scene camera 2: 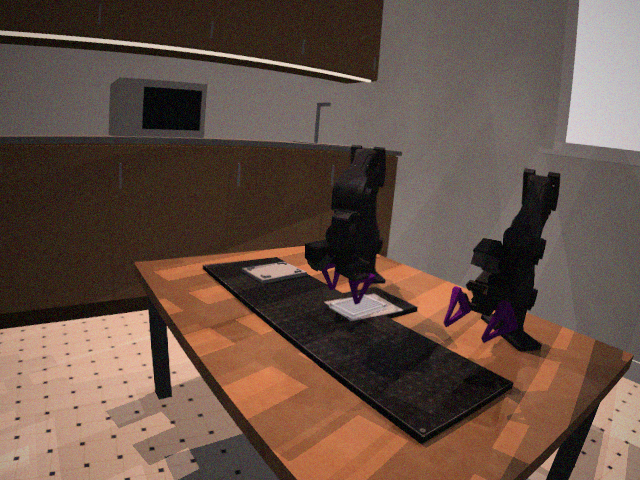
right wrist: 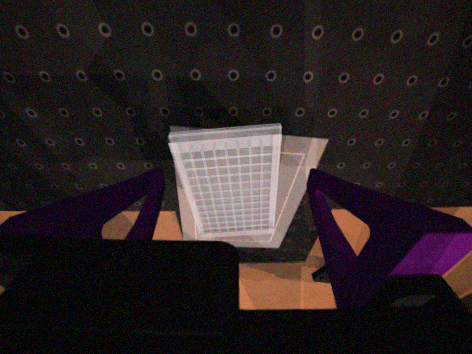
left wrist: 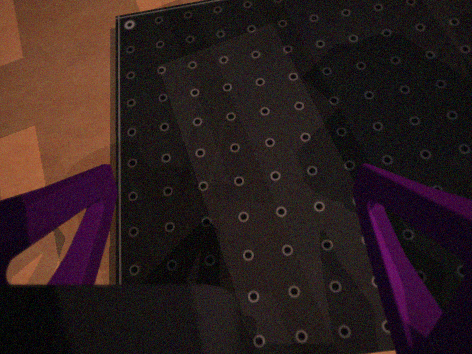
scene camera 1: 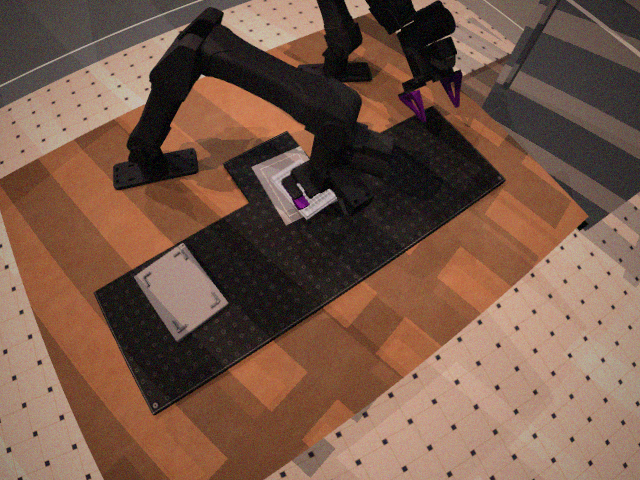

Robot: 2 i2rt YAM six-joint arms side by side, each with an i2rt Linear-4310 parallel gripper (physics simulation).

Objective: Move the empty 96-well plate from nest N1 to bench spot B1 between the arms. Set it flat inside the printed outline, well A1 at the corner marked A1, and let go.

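Pixels of known places: left gripper, fingertip midpoint: (scene camera 2: 462,332) (left wrist: 235,177) (scene camera 1: 441,114); right gripper, fingertip midpoint: (scene camera 2: 344,296) (right wrist: 235,176) (scene camera 1: 316,196); left arm's base at its link origin: (scene camera 2: 509,332) (scene camera 1: 334,74); right arm's base at its link origin: (scene camera 1: 155,169).
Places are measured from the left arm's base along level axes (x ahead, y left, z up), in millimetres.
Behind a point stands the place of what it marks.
Note:
The white 96-well plate (scene camera 1: 323,203) @(x 426, y -95, z 29 mm) (scene camera 2: 361,305) @(x 374, y -123, z 29 mm) (right wrist: 230,190) @(x 386, y -127, z 29 mm) lies on the pale printed card (scene camera 1: 268,180) (right wrist: 311,150) of B1, looking flat. It is off the printed outline: in the right wrist view it is shifted toward the left and top, and outline shows along its right and bottom. The A1 mark and well A1 are not readable. My right gripper (scene camera 2: 345,295) @(x 424, y -111, z 57 mm) (right wrist: 235,176) @(x 424, y -111, z 57 mm) is open above the plate, fingers on either side, not holding it; its arm hides part of the plate in scene camera 1. My left gripper (scene camera 1: 440,113) @(x 263, y 197, z 108 mm) (scene camera 2: 465,333) @(x 263, y 197, z 108 mm) (left wrist: 235,177) @(x 263, y 197, z 108 mm) is open and empty, away from the plate.
Nest N1 (scene camera 1: 180,291) @(x 586, y -398, z 25 mm) (scene camera 2: 273,271) @(x 586, y -386, z 25 mm), a grey block with corner brackets, holds no plate. The black perforated board (scene camera 1: 248,279) @(x 572, y -265, z 13 mm) (scene camera 2: 392,356) @(x 363, y 111, z 13 mm) (left wrist: 260,195) @(x 282, y 196, z 13 mm) bears the nest and card. The right arm reaches over the card; the left arm stands at the right of both scene views.

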